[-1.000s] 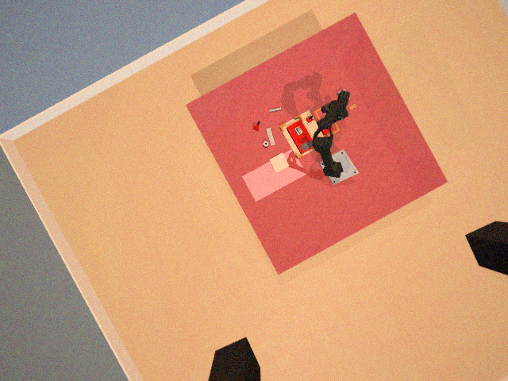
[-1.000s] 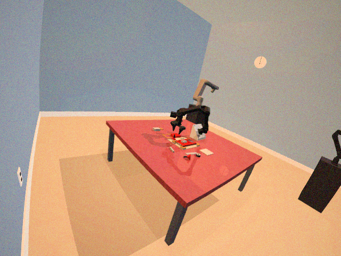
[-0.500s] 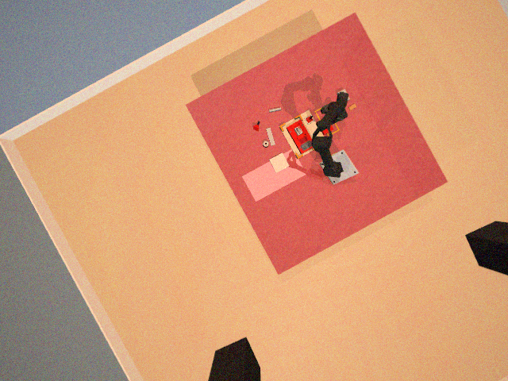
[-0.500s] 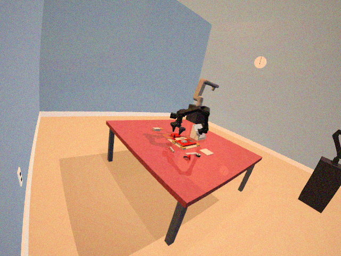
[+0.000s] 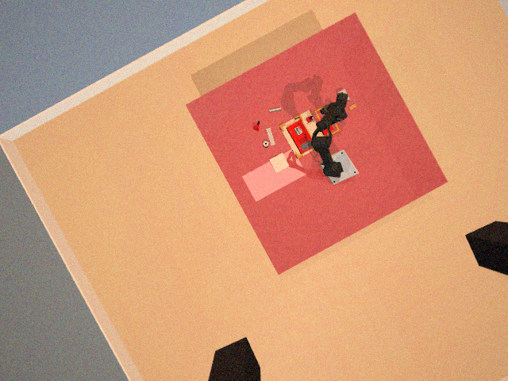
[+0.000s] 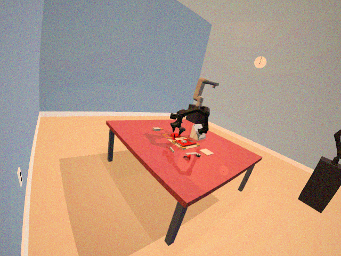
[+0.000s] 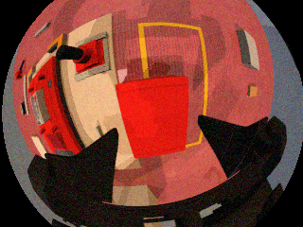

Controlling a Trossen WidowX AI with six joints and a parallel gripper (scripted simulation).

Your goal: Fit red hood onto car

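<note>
My gripper tip is 10 mm above the red hood. The rest, counted from my gripper tip: black cylinder: 80 mm ahead, 80 mm to the left, 10 mm above; then grey block: 130 mm ahead, 190 mm to the right, 20 mm below; then jig: 20 mm ahead, 170 mm to the left, 20 mm below.
</note>
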